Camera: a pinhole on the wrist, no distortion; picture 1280 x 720 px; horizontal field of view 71.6 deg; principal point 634.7 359.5 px. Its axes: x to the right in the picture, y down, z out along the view. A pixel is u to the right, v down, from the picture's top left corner.
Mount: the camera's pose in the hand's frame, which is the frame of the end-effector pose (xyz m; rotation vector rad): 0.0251 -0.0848 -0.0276 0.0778 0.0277 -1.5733
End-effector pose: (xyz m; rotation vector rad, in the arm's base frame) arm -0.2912 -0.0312 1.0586 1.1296 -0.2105 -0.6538
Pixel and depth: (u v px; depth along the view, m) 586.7 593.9 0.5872
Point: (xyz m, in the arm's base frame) -0.4649 -0.5842 1.1927
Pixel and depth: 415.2 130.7 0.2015
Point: -0.4186 -0.1593 1.0965
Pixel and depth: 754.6 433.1 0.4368
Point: -0.5104 -0.4161 1.0717
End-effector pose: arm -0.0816 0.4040 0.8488 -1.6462 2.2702 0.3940
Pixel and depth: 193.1 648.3 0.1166
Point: -0.0577 0.3789 0.7377
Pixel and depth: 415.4 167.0 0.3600
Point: -0.0150 0.5860 0.5676
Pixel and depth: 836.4 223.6 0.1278
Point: 0.0428 0.4042 0.7543
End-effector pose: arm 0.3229 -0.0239 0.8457 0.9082 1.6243 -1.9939
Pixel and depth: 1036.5 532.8 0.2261
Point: 0.0995 -0.1571 0.9645
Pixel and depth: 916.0 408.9 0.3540
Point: 0.0787 -0.2773 1.0111
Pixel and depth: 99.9 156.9 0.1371
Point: 0.2967 -0.1321 0.8733
